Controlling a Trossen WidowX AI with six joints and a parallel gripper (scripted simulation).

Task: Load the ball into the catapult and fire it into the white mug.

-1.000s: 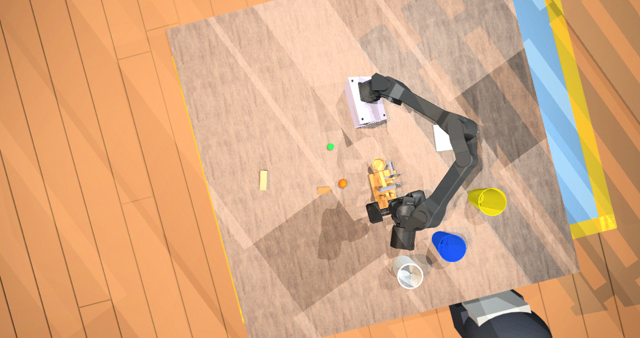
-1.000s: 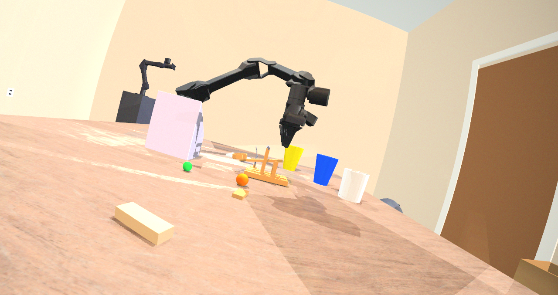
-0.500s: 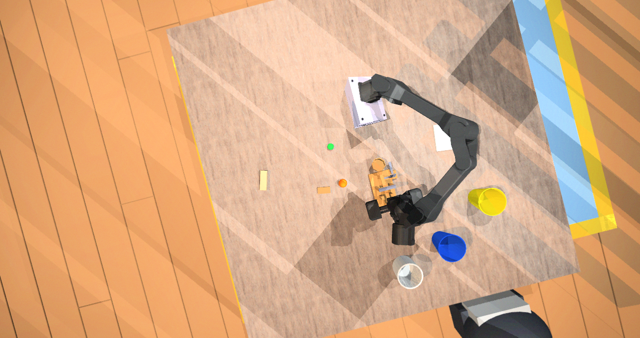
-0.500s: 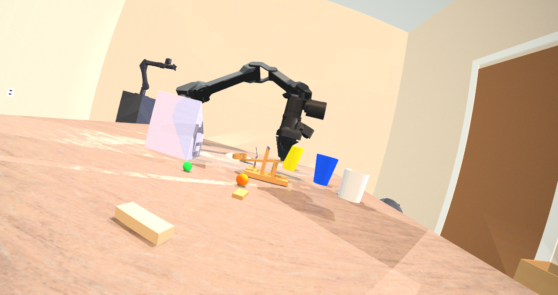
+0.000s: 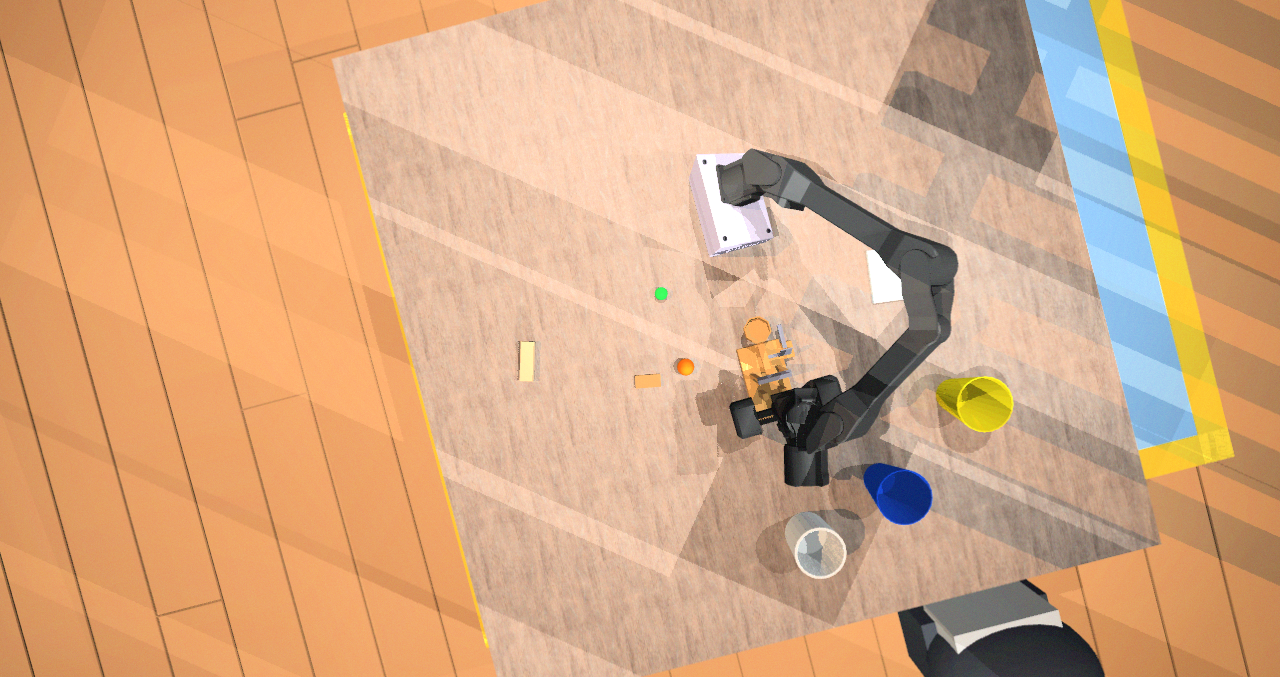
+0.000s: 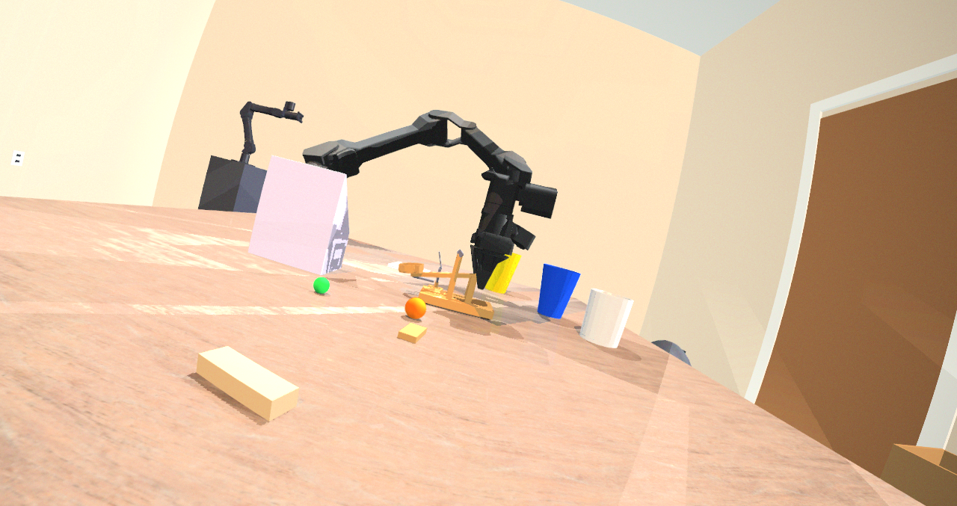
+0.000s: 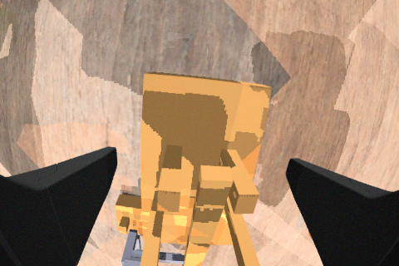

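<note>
Now: gripper tip 150 mm to the left of the orange ball, 80 mm past it and 40 mm above it. Also, from my gripper tip: small wooden block 230 mm to the right, 60 mm behind, 50 mm below; catapult 70 mm behind, 10 mm to the left; blue cup 190 mm ahead, 180 mm to the left, 20 mm below.
</note>
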